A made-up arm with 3 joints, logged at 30 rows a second.
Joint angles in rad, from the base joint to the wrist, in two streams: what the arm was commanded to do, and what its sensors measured. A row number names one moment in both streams.
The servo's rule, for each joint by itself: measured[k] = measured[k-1] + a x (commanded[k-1-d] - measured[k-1]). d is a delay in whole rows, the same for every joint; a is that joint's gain. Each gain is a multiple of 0.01, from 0.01 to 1. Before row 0 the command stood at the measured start. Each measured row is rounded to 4 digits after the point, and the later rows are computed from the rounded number. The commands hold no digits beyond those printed.
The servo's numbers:
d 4
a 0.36 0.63 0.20
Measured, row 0:
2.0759, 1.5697, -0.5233
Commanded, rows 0 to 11:
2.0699, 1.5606, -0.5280
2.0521, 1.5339, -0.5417
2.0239, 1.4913, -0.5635
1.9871, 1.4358, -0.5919
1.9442, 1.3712, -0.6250
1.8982, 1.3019, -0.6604
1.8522, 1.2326, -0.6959
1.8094, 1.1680, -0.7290
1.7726, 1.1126, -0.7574
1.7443, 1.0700, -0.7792
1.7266, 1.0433, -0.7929
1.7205, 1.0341, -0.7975
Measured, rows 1 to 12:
2.0759, 1.5697, -0.5233
2.0759, 1.5697, -0.5233
2.0759, 1.5697, -0.5233
2.0759, 1.5697, -0.5233
2.0737, 1.5640, -0.5242
2.0659, 1.5450, -0.5277
2.0508, 1.5112, -0.5349
2.0279, 1.4637, -0.5463
1.9978, 1.4054, -0.5620
1.9619, 1.3402, -0.5817
1.9224, 1.2724, -0.6045
1.8817, 1.2066, -0.6294

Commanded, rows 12 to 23:
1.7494, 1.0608, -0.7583
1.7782, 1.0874, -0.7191
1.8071, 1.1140, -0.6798
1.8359, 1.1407, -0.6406
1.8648, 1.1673, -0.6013
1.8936, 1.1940, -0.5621
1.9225, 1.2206, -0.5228
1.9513, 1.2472, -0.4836
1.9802, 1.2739, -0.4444
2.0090, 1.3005, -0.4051
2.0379, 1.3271, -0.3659
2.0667, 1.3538, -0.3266
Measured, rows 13 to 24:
1.8424, 1.1474, -0.6550
1.8071, 1.0986, -0.6798
1.7781, 1.0638, -0.7024
1.7574, 1.0451, -0.7214
1.7545, 1.0550, -0.7288
1.7630, 1.0754, -0.7269
1.7789, 1.0997, -0.7175
1.7994, 1.1255, -0.7021
1.8229, 1.1518, -0.6819
1.8484, 1.1784, -0.6579
1.8751, 1.2050, -0.6309
1.9025, 1.2316, -0.6014

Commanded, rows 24 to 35:
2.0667, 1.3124, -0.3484
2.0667, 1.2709, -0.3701
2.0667, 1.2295, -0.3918
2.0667, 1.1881, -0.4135
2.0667, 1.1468, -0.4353
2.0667, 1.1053, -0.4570
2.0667, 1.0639, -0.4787
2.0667, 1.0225, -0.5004
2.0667, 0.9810, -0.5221
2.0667, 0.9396, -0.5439
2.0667, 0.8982, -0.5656
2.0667, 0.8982, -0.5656
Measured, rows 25 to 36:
1.9305, 1.2582, -0.5700
1.9588, 1.2848, -0.5370
1.9873, 1.3114, -0.5028
2.0159, 1.3381, -0.4676
2.0342, 1.3219, -0.4438
2.0459, 1.2898, -0.4291
2.0534, 1.2518, -0.4216
2.0582, 1.2117, -0.4200
2.0613, 1.1708, -0.4231
2.0632, 1.1295, -0.4299
2.0645, 1.0882, -0.4397
2.0653, 1.0468, -0.4518

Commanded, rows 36 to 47:
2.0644, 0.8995, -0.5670
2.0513, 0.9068, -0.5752
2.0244, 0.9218, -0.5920
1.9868, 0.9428, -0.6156
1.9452, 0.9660, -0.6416
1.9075, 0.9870, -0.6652
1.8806, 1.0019, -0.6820
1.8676, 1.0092, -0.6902
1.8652, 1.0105, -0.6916
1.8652, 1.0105, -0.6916
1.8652, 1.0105, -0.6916
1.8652, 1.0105, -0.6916
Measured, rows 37 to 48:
2.0658, 1.0053, -0.4659
2.0661, 0.9639, -0.4815
2.0663, 0.9225, -0.4983
2.0664, 0.9072, -0.5118
2.0657, 0.9023, -0.5228
2.0605, 0.9051, -0.5333
2.0475, 0.9156, -0.5450
2.0256, 0.9327, -0.5591
1.9967, 0.9537, -0.5756
1.9646, 0.9747, -0.5935
1.9344, 0.9918, -0.6112
1.9104, 1.0028, -0.6270

